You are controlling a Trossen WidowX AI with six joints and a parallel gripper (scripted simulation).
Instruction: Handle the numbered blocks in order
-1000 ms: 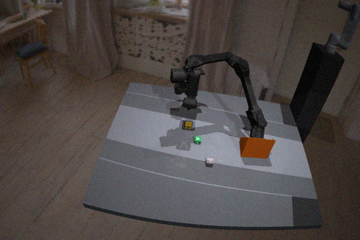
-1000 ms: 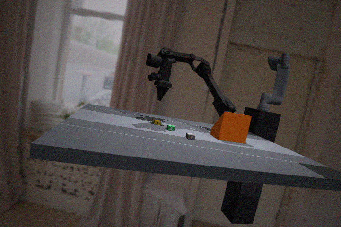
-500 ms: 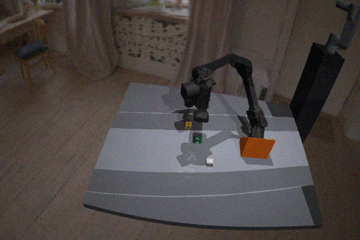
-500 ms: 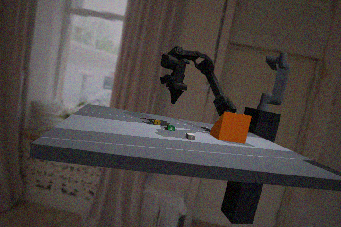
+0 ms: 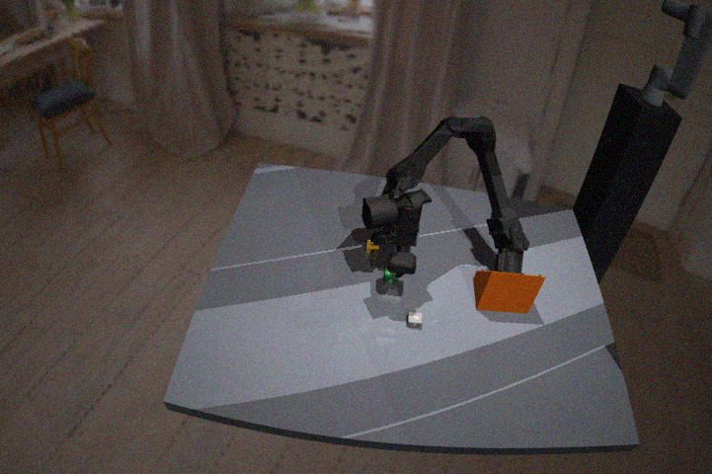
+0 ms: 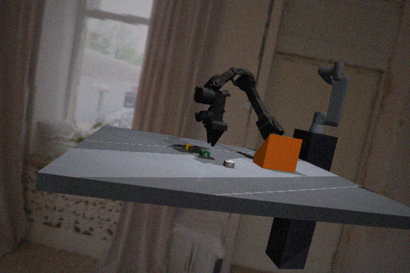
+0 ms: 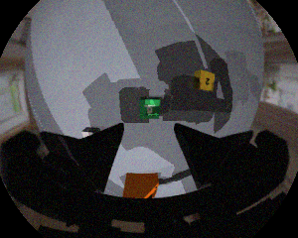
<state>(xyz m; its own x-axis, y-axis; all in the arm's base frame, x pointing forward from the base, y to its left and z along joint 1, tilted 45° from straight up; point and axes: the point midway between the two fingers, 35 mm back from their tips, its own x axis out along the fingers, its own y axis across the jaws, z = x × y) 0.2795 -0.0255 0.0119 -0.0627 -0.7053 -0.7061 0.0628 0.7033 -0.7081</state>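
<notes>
My gripper tip is 10 mm short of the green block and 40 mm above it. From my gripper tip the other things lie so: yellow block (60 mm ahead, 100 mm to the right, 40 mm below); white block (40 mm behind, 130 mm to the left, 40 mm below).
</notes>
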